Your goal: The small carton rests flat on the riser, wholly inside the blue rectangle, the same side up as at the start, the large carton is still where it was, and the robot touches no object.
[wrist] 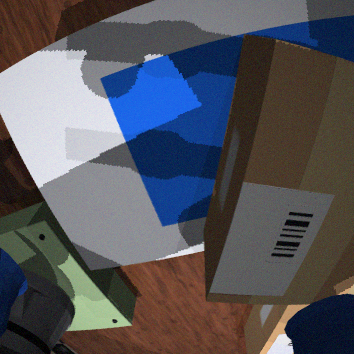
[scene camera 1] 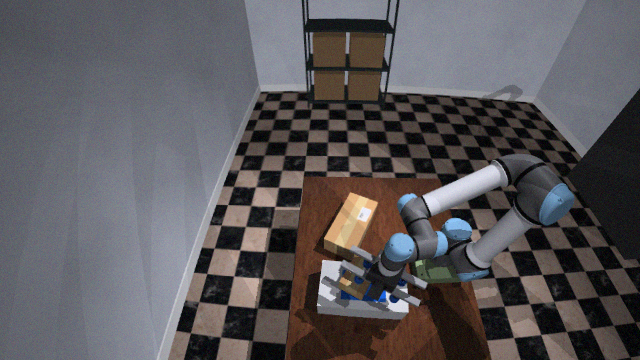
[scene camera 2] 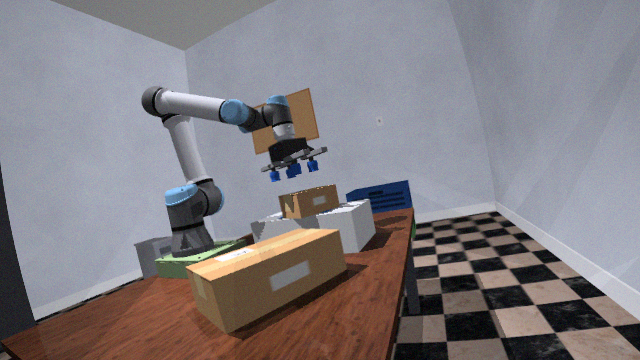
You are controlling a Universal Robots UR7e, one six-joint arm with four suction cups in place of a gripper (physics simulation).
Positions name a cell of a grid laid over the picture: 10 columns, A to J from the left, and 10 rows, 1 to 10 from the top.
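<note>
My suction head (wrist: J10) is visible, with a small carton also present in the wrist view (wrist: H7). I see the small carton (scene camera 2: E6) together with a white riser (scene camera 2: F7) and a large carton (scene camera 2: D9). The riser appears again in scene camera 1 (scene camera 1: F9), and so does the large carton (scene camera 1: F7).
</note>
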